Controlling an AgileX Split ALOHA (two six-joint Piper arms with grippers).
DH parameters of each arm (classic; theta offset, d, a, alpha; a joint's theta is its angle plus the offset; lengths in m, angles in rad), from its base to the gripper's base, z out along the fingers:
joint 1: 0 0.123 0 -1.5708
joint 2: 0.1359 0 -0.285 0
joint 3: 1.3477 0 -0.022 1.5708
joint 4: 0 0.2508 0 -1.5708
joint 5: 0 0 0.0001 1.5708
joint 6: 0 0.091 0 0
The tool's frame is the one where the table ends.
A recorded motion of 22 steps. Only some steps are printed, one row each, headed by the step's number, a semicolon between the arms.
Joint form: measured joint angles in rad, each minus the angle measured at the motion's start. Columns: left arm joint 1, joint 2, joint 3, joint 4, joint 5, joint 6; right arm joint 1, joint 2, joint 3, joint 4, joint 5, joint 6.
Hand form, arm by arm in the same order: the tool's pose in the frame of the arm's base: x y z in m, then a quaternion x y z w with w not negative. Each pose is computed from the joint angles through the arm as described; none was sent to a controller.
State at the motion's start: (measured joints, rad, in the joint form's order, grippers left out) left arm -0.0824 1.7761 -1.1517 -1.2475 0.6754 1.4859; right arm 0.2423 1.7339 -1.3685 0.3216 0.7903 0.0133
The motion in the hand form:
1: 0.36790 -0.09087 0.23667 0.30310 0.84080 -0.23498 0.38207; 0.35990 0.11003 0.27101 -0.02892 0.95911 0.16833 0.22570
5: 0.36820 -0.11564 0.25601 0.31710 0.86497 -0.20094 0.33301; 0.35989 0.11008 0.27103 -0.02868 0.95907 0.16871 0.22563
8: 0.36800 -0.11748 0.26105 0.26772 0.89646 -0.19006 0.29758; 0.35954 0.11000 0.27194 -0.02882 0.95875 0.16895 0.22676
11: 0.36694 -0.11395 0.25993 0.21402 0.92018 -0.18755 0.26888; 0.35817 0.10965 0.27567 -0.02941 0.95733 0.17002 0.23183
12: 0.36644 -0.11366 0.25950 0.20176 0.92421 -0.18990 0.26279; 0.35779 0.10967 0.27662 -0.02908 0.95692 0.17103 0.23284
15: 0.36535 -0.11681 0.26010 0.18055 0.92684 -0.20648 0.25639; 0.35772 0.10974 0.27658 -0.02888 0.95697 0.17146 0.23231
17: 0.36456 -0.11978 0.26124 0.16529 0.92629 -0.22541 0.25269; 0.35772 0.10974 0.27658 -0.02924 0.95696 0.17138 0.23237
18: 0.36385 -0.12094 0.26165 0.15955 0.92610 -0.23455 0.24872; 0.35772 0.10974 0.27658 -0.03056 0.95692 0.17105 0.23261
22: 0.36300 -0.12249 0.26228 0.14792 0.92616 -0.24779 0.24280; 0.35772 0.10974 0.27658 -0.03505 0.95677 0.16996 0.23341
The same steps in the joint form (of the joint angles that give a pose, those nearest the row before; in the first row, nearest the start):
1: -0.0219 -0.0063 -0.0301 0.0953 0.0000 -0.0931; 0.0000 0.0000 0.0000 0.0000 0.0000 0.0000
5: -0.1128 -0.0094 -0.1463 0.4421 0.0185 -0.4723; 0.0000 0.0000 0.0000 0.0009 0.0000 0.0000
8: -0.1330 -0.0094 -0.1871 0.6063 0.0487 -0.7418; 0.0000 -0.0024 0.0000 0.0009 0.0000 0.0000
11: -0.1330 -0.0094 -0.1954 0.6891 0.0742 -0.9247; 0.0000 -0.0123 0.0000 0.0012 -0.0009 -0.0004
12: -0.1330 -0.0094 -0.1954 0.6964 0.0802 -0.9579; 0.0000 -0.0147 0.0000 0.0030 -0.0009 -0.0004
15: -0.1375 -0.0094 -0.1954 0.6709 0.0869 -0.9944; 0.0000 -0.0146 0.0000 0.0040 -0.0001 -0.0004
17: -0.1394 -0.0094 -0.1954 0.6306 0.0935 -1.0061; 0.0000 -0.0146 0.0000 0.0041 0.0000 -0.0012
18: -0.1394 -0.0094 -0.1954 0.6121 0.1021 -1.0099; 0.0000 -0.0146 0.0000 0.0040 -0.0001 -0.0039
22: -0.1394 -0.0094 -0.1954 0.5869 0.1126 -1.0229; 0.0000 -0.0146 0.0000 0.0040 -0.0001 -0.0133

